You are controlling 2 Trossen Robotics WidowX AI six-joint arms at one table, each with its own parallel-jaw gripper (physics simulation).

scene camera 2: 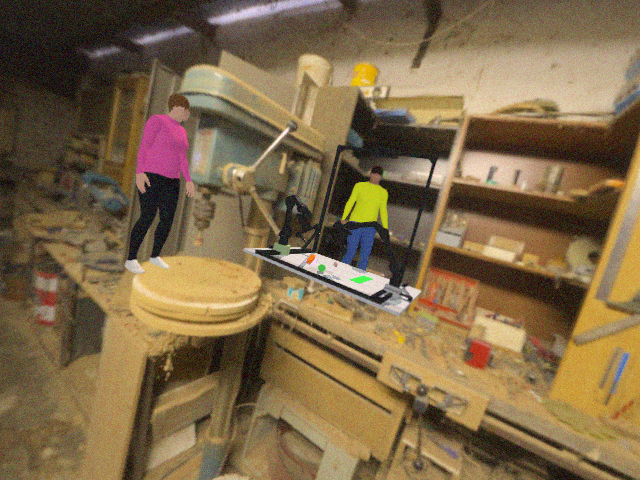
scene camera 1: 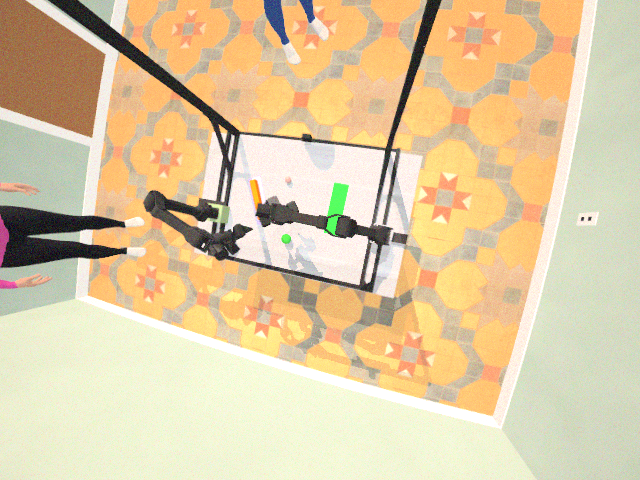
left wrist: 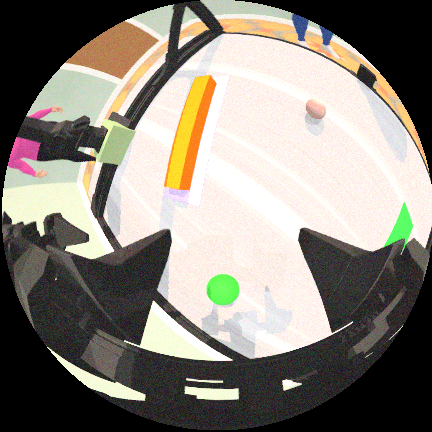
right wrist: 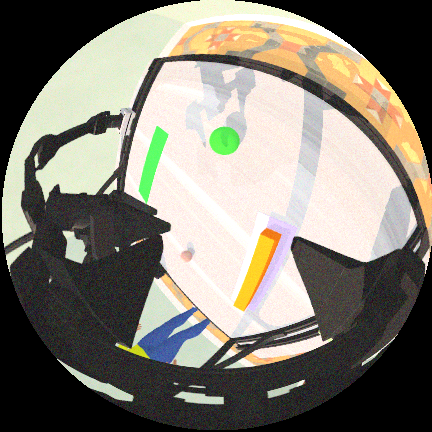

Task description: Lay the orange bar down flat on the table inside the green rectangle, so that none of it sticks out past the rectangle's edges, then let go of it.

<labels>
left gripper: open, holds nothing
right gripper: open, holds nothing
an orange bar point(left wrist: 186, 141): on the table
a small green ball point(left wrist: 222, 289): on the table
</labels>
